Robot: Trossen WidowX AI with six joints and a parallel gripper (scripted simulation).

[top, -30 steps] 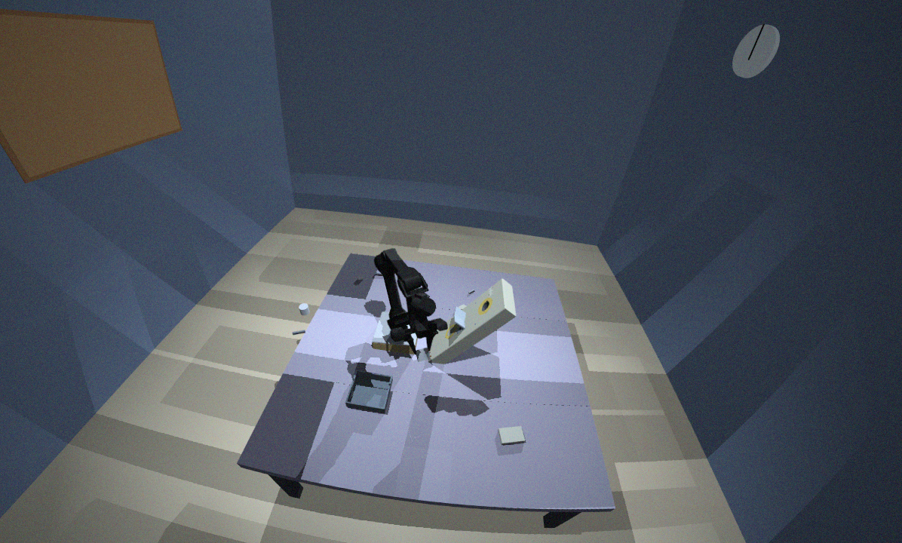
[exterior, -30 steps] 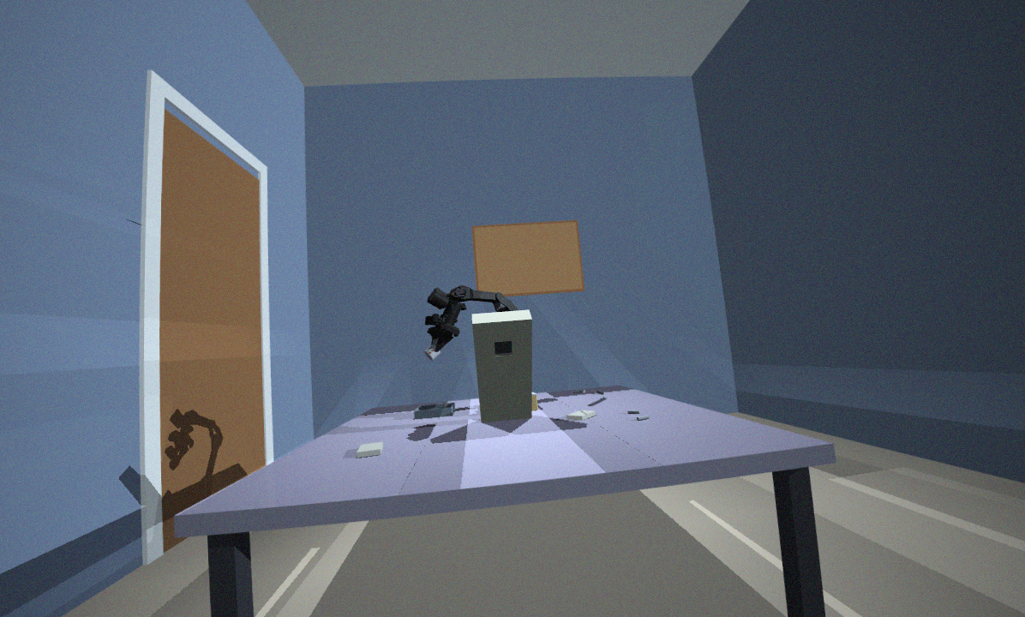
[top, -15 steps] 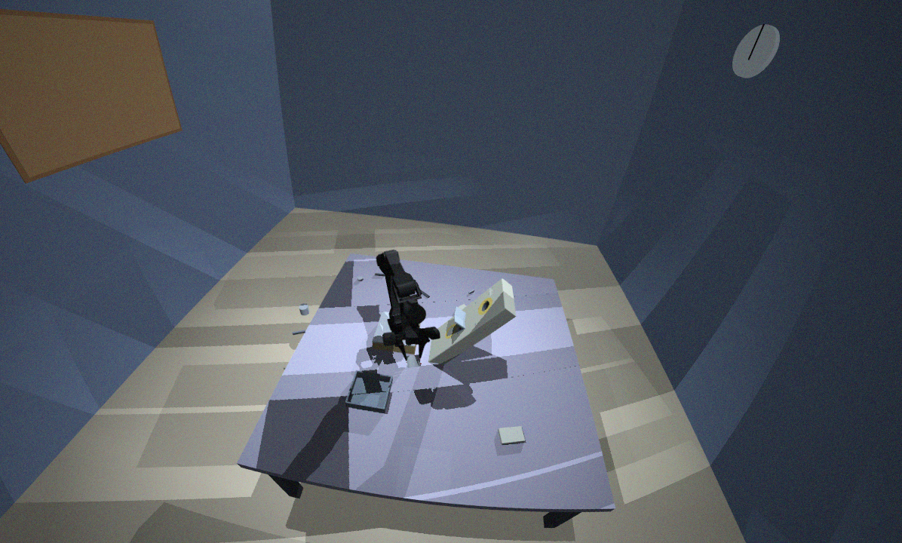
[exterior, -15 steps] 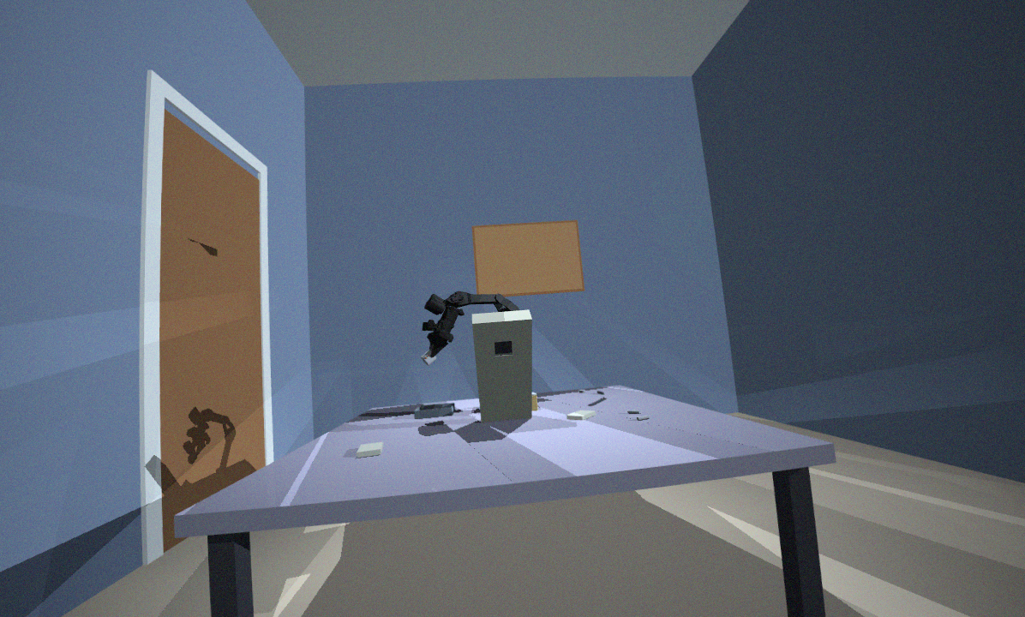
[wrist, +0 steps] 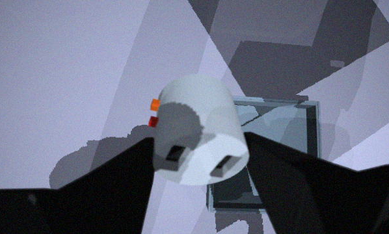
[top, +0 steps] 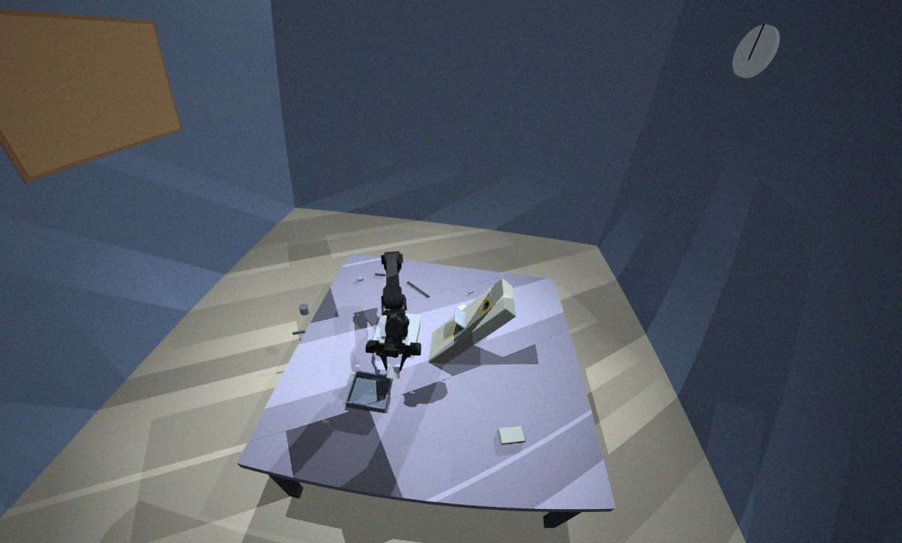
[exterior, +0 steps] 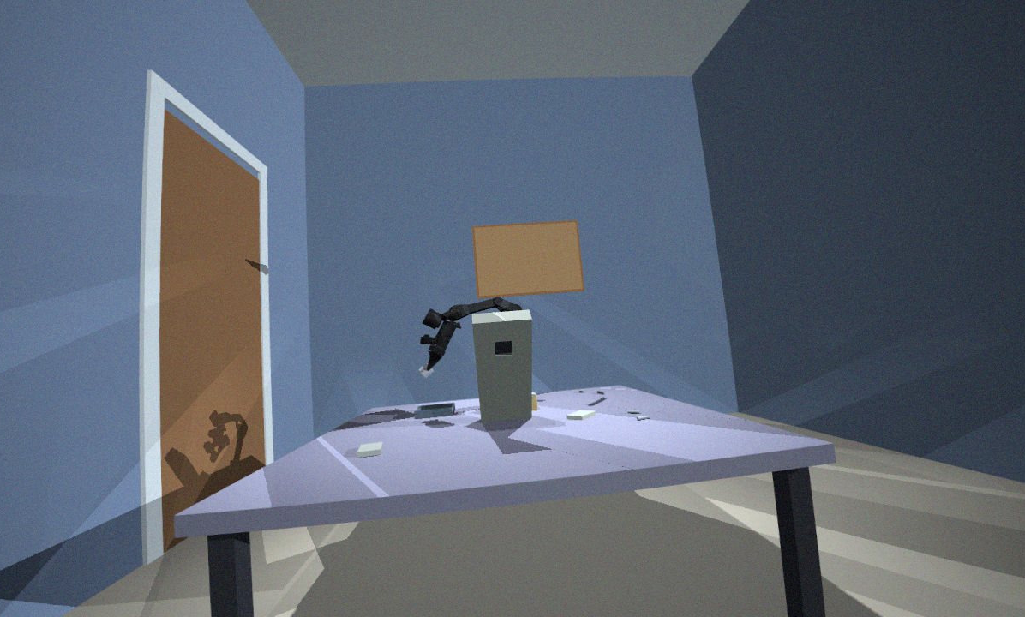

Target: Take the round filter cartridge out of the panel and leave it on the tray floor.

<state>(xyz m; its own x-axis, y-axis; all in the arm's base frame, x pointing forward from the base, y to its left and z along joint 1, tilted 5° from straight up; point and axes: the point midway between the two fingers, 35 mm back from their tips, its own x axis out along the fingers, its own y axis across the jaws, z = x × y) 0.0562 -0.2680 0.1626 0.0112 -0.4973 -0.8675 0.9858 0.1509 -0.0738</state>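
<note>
The blue-floored tray lies 180 mm below my gripper tip and 100 mm behind it. Also, from my gripper tip: round filter cartridge right at my gripper tip.
</note>
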